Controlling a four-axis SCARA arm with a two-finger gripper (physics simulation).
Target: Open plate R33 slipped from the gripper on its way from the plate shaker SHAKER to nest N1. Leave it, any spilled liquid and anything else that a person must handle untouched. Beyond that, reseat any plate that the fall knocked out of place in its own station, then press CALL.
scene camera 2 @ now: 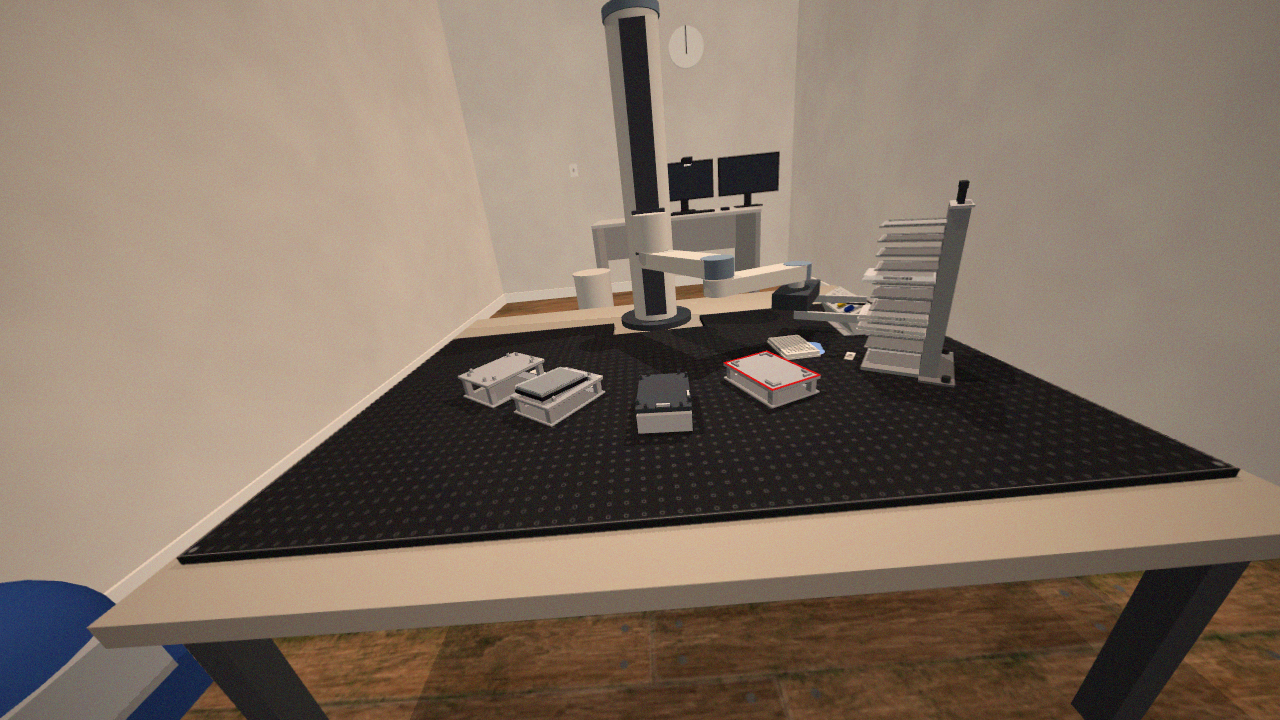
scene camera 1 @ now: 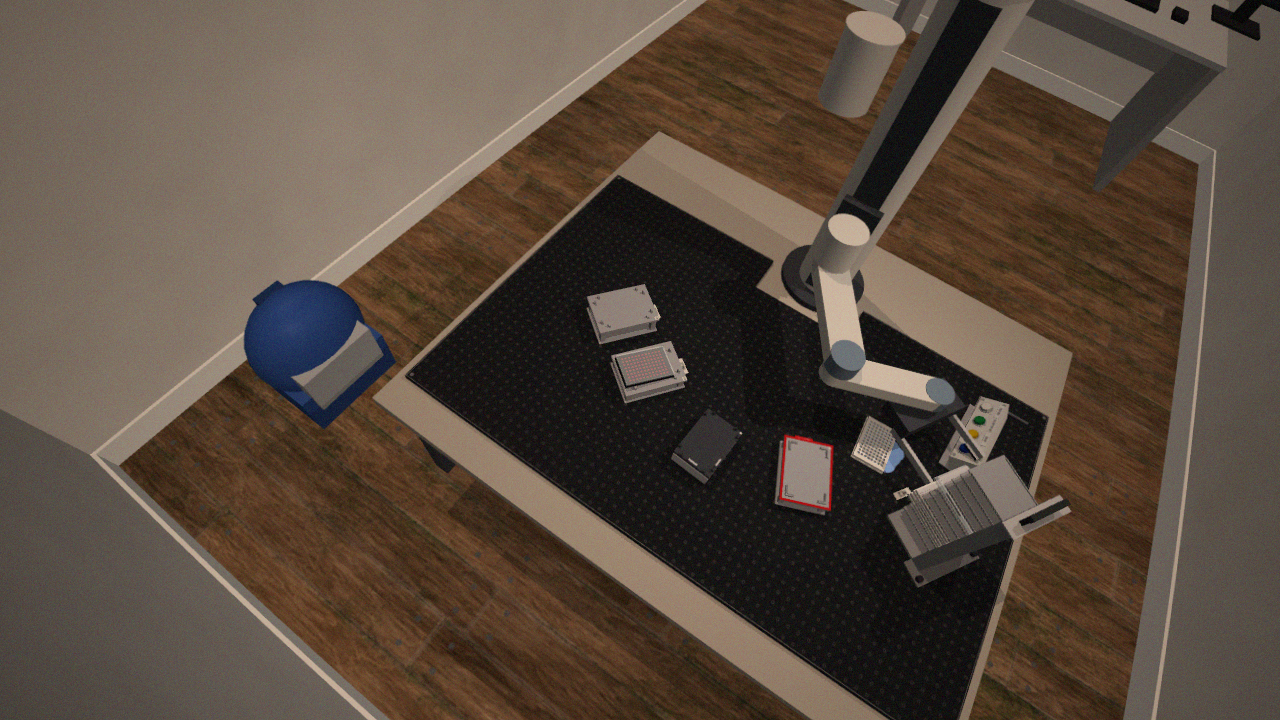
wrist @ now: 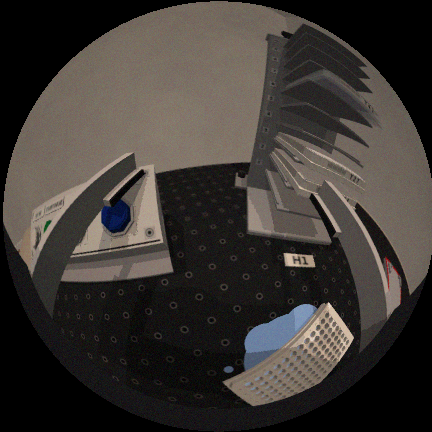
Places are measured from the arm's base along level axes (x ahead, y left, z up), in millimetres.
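Where they show: gripper, between the fingertips: (wrist: pixel 230 168); arm's base, origin of its link: (scene camera 2: pixel 656 319).
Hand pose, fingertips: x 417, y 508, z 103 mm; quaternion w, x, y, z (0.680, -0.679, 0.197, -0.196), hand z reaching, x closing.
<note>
Each offset is from my fingertips to the top centre of the thing. "*": to the spot under its first point.
My gripper (scene camera 1: pixel 957 471) (scene camera 2: pixel 866 308) (wrist: pixel 230 168) is open and empty, between the control panel and the rack. In the wrist view its left fingertip overlaps the upper edge of the blue button {89 mm back, 11 mm left, 15 mm down} (wrist: pixel 116 216) (scene camera 1: pixel 964 448); contact cannot be told. The fallen white plate {1 mm ahead, 174 mm right, 76 mm down} (scene camera 1: pixel 875 444) (scene camera 2: pixel 793 346) (wrist: pixel 300 357) lies on the black mat, with blue liquid {3 mm ahead, 145 mm right, 89 mm down} (scene camera 1: pixel 893 461) (scene camera 2: pixel 818 348) (wrist: pixel 270 335) beside and partly under it. A plate {191 mm ahead, 756 mm right, 22 mm down} (scene camera 1: pixel 647 366) (scene camera 2: pixel 552 382) sits on a nest at left; its exact seating is unclear. The dark-topped station {* 275 mm ahead, 523 mm right, 35 mm down} (scene camera 1: pixel 707 443) (scene camera 2: pixel 664 391) bears no visible plate.
The tall rack (scene camera 2: pixel 947 295) (wrist: pixel 265 110) holds plates beside the right finger, near the H1 label {* 77 mm ahead, 65 mm right, 88 mm down} (wrist: pixel 299 260). The control panel {161 mm back, 41 mm left, 6 mm down} (scene camera 1: pixel 990 416) (wrist: pixel 145 210) is by the left finger. A red-edged nest {189 mm ahead, 293 mm right, 44 mm down} (scene camera 1: pixel 807 472) (scene camera 2: pixel 771 369) and a grey nest {79 mm ahead, 900 mm right, 24 mm down} (scene camera 1: pixel 623 308) (scene camera 2: pixel 503 371) stand on the mat.
</note>
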